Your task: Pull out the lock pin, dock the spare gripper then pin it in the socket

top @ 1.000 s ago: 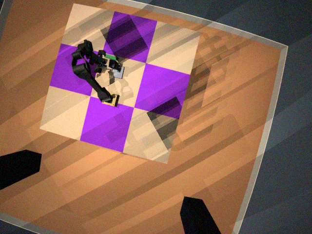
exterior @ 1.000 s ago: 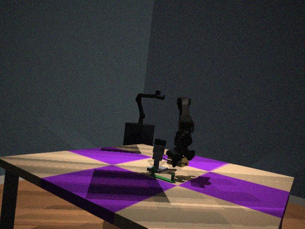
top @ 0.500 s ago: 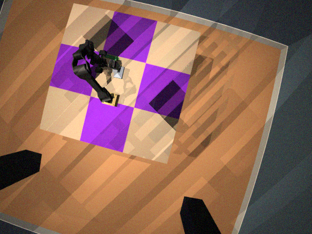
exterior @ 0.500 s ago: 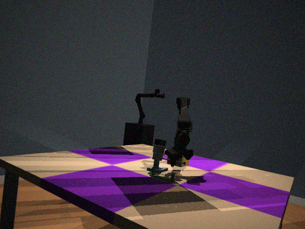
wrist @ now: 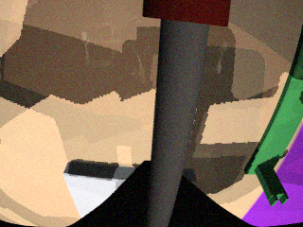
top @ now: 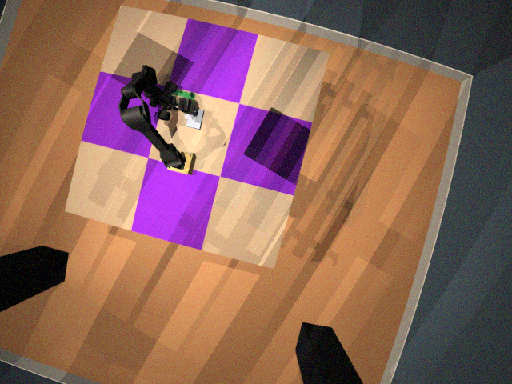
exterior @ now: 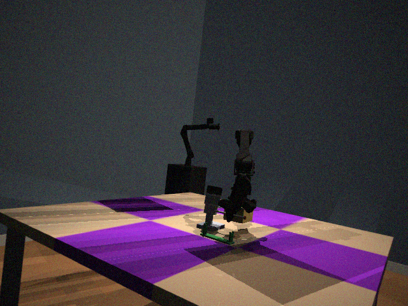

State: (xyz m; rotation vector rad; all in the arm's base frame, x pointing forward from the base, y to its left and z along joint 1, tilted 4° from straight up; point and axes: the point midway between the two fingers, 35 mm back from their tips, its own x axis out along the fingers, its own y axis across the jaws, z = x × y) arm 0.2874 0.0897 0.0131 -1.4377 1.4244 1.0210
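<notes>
Right now my gripper tip is 1 cm past the mount and 9 cm to the left of it. The rest, counted from my gripper tip: green rack 11 cm ahead, 1 cm to the left, 2 cm below; spare gripper 1 cm behind, 9 cm to the right, 8 cm above.
</notes>
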